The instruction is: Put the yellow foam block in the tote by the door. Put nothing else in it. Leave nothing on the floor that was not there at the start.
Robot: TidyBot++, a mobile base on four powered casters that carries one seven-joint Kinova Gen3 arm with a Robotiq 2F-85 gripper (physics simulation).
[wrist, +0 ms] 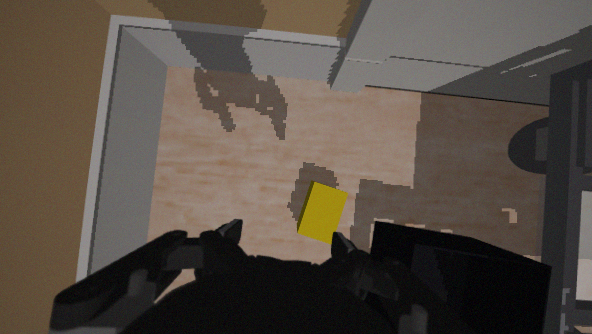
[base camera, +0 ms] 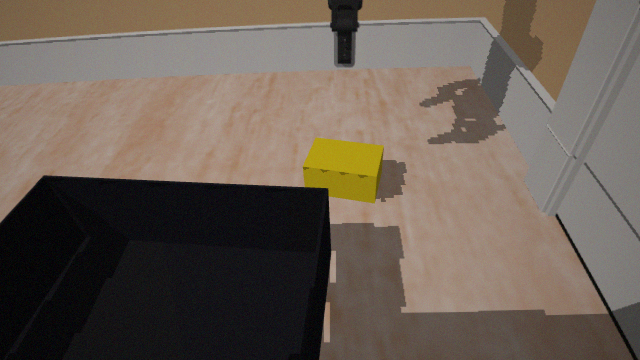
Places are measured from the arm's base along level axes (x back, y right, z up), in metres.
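Pixels of known places: gripper, fingertip midpoint: (wrist: pixel 286 235) (base camera: pixel 345 48).
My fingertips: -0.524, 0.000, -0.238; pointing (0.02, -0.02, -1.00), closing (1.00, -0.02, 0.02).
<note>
Behind a point stands the place of what it marks, as x, y, z.
The yellow foam block (base camera: pixel 342 167) @[-0.444, -0.004, -0.351] (wrist: pixel 322 212) @[-0.468, -0.001, -0.351] lies flat on the floor, beyond the far right corner of the black tote (base camera: pixel 325 220) @[-0.322, -0.019, -0.308] (wrist: pixel 460 245) @[-0.256, -0.024, -0.324] in the base camera view and apart from it. The part of the tote's inside that shows in the base camera view holds no object. My gripper (base camera: pixel 344 62) @[-0.524, 0.000, -0.238] (wrist: pixel 286 235) @[-0.524, 0.000, -0.238] is open, with nothing between its fingers, and hangs well above the floor. In the wrist view the block shows beyond the fingertips, closer to the right finger, whose tip overlaps its lower corner.
White baseboards (base camera: pixel 225 52) @[-0.782, -0.227, -0.351] (wrist: pixel 127 150) @[-0.789, 0.065, -0.341] meet in a corner behind the block. A white door frame (base camera: pixel 592 110) @[-0.411, 0.235, -0.253] (wrist: pixel 350 75) @[-0.446, 0.232, -0.344] stands at the right in the base camera view. A dark frame-like structure (wrist: pixel 560 190) with a rounded dark part shows at the wrist view's right edge.
</note>
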